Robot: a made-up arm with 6 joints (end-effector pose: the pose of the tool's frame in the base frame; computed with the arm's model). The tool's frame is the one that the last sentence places. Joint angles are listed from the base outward.
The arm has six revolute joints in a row. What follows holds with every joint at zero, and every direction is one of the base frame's. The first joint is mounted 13.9 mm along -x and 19.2 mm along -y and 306.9 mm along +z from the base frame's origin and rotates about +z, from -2.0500 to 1.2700 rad. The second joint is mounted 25.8 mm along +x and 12.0 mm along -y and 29.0 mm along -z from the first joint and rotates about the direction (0.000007, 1, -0.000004), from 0.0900 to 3.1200 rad. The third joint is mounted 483.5 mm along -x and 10.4 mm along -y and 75.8 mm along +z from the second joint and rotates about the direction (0.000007, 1, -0.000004), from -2.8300 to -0.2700 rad. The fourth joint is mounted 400.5 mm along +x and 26.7 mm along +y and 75.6 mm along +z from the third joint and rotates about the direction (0.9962, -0.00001, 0.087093), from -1.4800 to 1.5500 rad. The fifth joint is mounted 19.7 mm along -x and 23.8 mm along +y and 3.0 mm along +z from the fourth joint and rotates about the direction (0.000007, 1, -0.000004), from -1.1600 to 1.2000 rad. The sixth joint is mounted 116.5 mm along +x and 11.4 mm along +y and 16.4 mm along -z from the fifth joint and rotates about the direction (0.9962, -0.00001, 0.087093), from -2.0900 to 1.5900 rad. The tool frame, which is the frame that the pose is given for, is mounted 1.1 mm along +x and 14.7 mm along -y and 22.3 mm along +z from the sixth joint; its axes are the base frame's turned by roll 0.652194, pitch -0.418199 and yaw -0.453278 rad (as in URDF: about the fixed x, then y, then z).
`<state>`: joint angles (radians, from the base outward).
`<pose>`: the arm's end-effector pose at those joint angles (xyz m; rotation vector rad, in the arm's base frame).
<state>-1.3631 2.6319 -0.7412 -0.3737 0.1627 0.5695</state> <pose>0.0675 -0.3883 -0.0406 1.0946 1.2550 -1.9702</pose>
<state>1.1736 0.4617 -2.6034 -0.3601 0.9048 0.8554</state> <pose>-0.2232 -0.5786 0.9455 2.2449 -0.5836 0.7775</pose>
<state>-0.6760 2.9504 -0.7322 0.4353 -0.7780 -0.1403</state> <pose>0.2704 -0.2603 -0.1723 0.3461 0.7579 -1.5508</pose>
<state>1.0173 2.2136 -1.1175 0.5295 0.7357 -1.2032</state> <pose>0.2408 0.5590 0.2209 -0.5087 1.0455 1.1808</pose>
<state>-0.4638 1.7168 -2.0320 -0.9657 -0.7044 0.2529</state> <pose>0.5441 -0.2154 0.9982 -0.3740 -1.2923 0.0217</pose>
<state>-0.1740 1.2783 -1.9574 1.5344 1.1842 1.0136</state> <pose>0.2232 0.0600 1.0762 2.0754 1.0990 0.1129</pose>
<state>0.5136 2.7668 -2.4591 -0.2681 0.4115 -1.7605</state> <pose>0.8102 0.4993 0.2479 -1.3380 -0.3188 1.0078</pose>
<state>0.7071 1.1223 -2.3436 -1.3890 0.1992 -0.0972</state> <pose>-0.0051 -0.0285 1.2339 -0.1930 -1.7520 -0.2338</pose>
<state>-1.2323 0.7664 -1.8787 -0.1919 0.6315 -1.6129</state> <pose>0.0114 0.0500 1.0932 -1.7255 -0.0995 -1.2383</pose>
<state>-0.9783 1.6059 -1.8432 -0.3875 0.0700 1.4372</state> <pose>0.3171 -0.5125 0.9160 1.2822 -1.2567 -1.0889</pose>
